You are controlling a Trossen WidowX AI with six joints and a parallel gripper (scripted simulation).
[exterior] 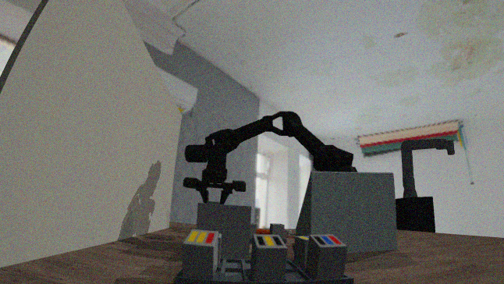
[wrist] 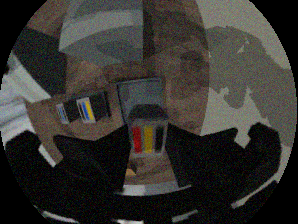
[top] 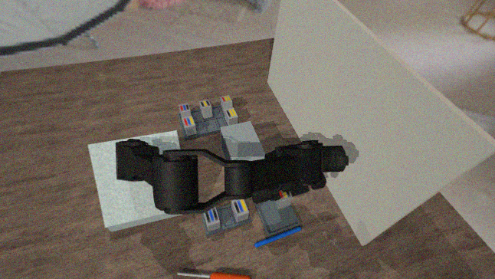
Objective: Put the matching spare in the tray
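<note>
My gripper tip is 1 cm past the flat grey tray and 7 cm above it. Round my gripper tip: wall panel 17 cm ahead, 20 cm to the left, 15 cm above; grey mounted unit 6 cm behind, 19 cm to the left, 2 cm below; grey spare 2 cm above.
</note>
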